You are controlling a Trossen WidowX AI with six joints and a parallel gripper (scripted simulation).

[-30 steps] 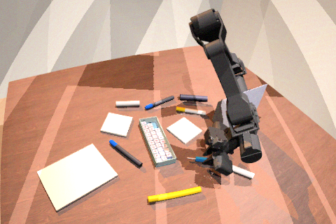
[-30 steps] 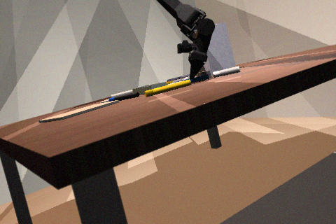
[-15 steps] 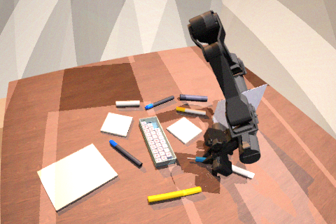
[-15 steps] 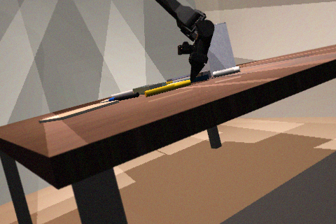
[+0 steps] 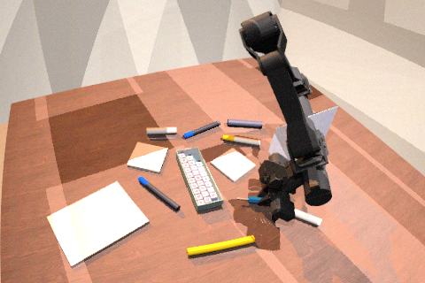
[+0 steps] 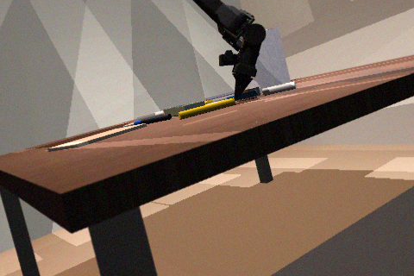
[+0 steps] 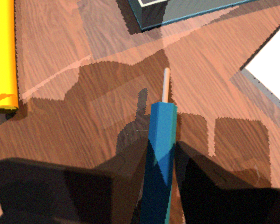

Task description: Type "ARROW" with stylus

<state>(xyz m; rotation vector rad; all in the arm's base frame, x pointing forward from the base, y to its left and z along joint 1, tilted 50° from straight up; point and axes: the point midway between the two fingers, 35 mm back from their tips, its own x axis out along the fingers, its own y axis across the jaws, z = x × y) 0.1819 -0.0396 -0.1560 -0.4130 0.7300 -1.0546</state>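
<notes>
The small cube lies 8 cm behind my gripper tip and 1 cm to the right of it. Round my gripper tip: blue stylus (1 cm to the right, 1 cm ahead); then yellow marker (16 cm ahead, 6 cm to the left); then white block (28 cm to the right, 18 cm ahead, 1 cm below).
</notes>
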